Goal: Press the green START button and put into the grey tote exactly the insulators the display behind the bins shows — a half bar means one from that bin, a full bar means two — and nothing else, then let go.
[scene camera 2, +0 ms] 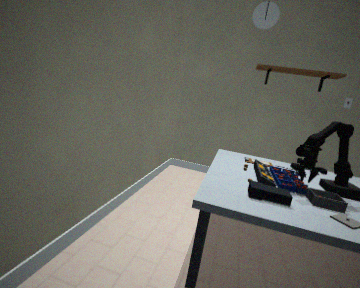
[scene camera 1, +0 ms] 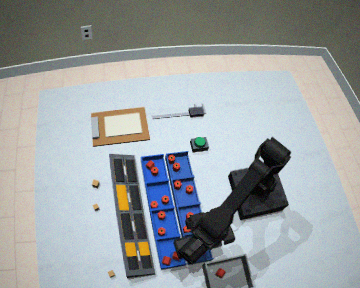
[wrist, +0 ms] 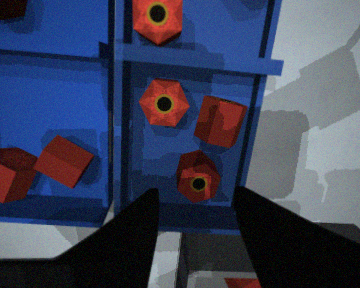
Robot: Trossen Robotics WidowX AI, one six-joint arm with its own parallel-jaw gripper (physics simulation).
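Note:
The green START button (scene camera 1: 200,142) is on its dark base. The display (scene camera 1: 131,275) (scene camera 2: 259,170) shows a full orange bar in the left cell of the second row and half bars in both fourth-row cells; the other cells are dark. Blue bins (scene camera 1: 156,190) (wrist: 55,90) hold red insulators. My gripper (scene camera 1: 189,250) (scene camera 2: 309,178) (wrist: 196,196) is partly open and empty above the near right bin. That bin holds an upright insulator (wrist: 164,103), a lying one (wrist: 220,122) and another (wrist: 198,177) between the fingertips in view, below them. The grey tote (scene camera 1: 237,274) (scene camera 2: 326,199) holds a red insulator (scene camera 1: 220,273) (wrist: 242,283).
A clipboard (scene camera 1: 146,125) and a caliper (scene camera 1: 171,116) lie at the back. Small wooden cubes (scene camera 1: 95,183) (scene camera 1: 96,207) (scene camera 1: 111,273) lie left of the display. A dark box (scene camera 2: 270,193) stands near the table edge, and a flat pale plate (scene camera 2: 346,220) lies beyond the tote.

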